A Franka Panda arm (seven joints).
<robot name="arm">
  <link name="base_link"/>
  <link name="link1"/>
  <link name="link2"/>
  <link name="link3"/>
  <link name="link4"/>
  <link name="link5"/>
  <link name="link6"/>
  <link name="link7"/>
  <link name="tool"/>
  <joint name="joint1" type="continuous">
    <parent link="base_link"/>
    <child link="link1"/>
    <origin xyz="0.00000 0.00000 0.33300" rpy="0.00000 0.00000 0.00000"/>
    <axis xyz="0 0 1"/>
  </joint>
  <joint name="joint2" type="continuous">
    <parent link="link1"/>
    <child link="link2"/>
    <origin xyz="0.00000 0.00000 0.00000" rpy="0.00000 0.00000 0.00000"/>
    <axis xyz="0 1 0"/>
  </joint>
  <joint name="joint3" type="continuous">
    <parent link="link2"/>
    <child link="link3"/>
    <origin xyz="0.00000 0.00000 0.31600" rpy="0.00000 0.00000 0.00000"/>
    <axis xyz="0 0 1"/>
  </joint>
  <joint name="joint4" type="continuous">
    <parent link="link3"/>
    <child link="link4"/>
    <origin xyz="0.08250 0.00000 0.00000" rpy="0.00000 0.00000 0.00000"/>
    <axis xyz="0 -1 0"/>
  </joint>
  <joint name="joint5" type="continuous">
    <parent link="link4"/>
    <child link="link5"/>
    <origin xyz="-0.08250 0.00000 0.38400" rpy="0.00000 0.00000 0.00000"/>
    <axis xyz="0 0 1"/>
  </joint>
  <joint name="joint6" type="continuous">
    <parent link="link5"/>
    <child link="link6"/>
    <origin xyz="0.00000 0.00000 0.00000" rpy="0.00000 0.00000 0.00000"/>
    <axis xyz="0 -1 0"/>
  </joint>
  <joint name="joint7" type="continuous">
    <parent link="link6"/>
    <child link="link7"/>
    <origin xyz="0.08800 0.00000 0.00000" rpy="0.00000 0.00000 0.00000"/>
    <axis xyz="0 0 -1"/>
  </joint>
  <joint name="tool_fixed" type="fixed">
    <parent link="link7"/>
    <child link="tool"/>
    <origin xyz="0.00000 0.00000 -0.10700" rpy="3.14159 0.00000 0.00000"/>
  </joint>
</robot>
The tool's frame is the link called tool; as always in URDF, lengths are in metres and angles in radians. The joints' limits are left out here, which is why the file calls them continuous.
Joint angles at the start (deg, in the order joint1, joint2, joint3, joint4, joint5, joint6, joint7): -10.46 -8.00 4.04 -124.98 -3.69 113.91 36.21
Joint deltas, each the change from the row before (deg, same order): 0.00 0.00 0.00 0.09 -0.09 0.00 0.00; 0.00 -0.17 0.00 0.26 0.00 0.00 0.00; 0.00 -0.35 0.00 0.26 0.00 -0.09 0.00; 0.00 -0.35 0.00 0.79 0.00 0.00 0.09; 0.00 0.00 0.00 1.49 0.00 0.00 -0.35; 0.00 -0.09 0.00 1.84 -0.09 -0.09 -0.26; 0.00 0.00 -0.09 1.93 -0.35 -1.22 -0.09; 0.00 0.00 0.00 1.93 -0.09 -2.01 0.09
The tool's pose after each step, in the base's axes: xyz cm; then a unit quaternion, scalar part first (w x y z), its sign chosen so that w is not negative. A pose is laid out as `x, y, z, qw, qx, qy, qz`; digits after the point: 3 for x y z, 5 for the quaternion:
49.642, -5.921, 44.587, 0.04026, 0.93560, -0.35037, -0.01644
49.703, -5.924, 44.945, 0.03945, 0.93564, -0.35051, -0.01279
49.708, -5.918, 45.448, 0.03858, 0.93565, -0.35072, -0.00834
49.905, -5.928, 46.398, 0.03636, 0.93538, -0.35176, 0.00138
50.392, -5.970, 47.626, 0.03323, 0.93635, -0.34921, 0.01388
50.907, -6.021, 49.225, 0.03019, 0.93686, -0.34714, 0.02959
51.207, -6.182, 50.655, 0.03165, 0.93671, -0.34679, 0.03631
51.334, -6.225, 51.959, 0.03293, 0.93608, -0.34839, 0.03596

